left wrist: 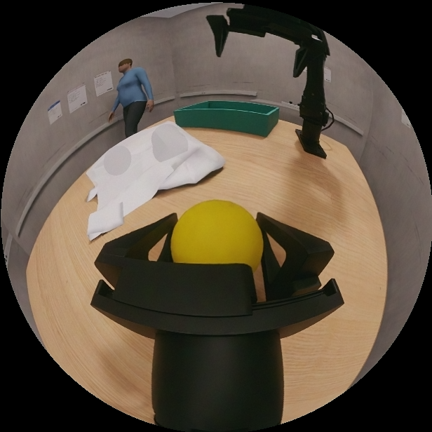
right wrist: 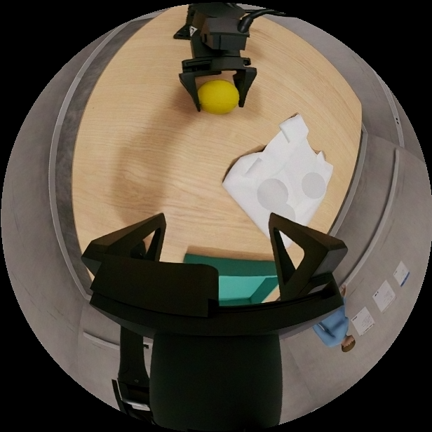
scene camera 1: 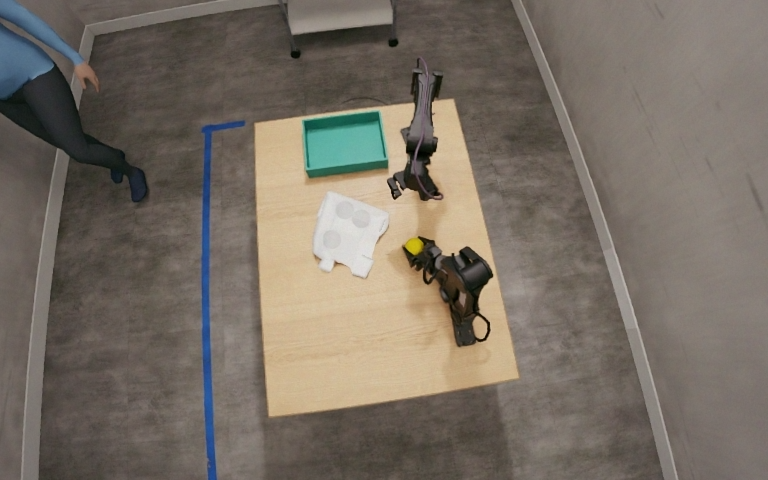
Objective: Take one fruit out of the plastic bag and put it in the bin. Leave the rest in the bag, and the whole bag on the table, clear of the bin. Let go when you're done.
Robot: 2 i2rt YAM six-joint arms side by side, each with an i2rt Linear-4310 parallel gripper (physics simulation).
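Note:
A yellow round fruit (scene camera 1: 414, 245) (left wrist: 217, 235) (right wrist: 219, 97) is between the fingers of my left gripper (scene camera 1: 416, 253) (left wrist: 216, 217) (right wrist: 220, 108), which is shut on it and holds it above the table, at the right of the bag in scene camera 1. The white plastic bag (scene camera 1: 352, 233) (left wrist: 135, 186) (right wrist: 295, 155) lies flat on the table, apart from the bin; three grey round shapes show through it. The teal bin (scene camera 1: 348, 169) (left wrist: 225, 120) (right wrist: 230, 265) looks empty. My right gripper (scene camera 1: 416, 196) (left wrist: 257, 62) (right wrist: 216, 218) is open and empty above the table, right of the bag's upper part.
The wooden table (scene camera 1: 328, 350) carries both arms near its right edge in scene camera 1. The right arm stands beside the bin. A person (scene camera 1: 42, 84) (left wrist: 132, 90) stands off the table's left side. A cart (scene camera 1: 339, 28) stands beyond the top edge.

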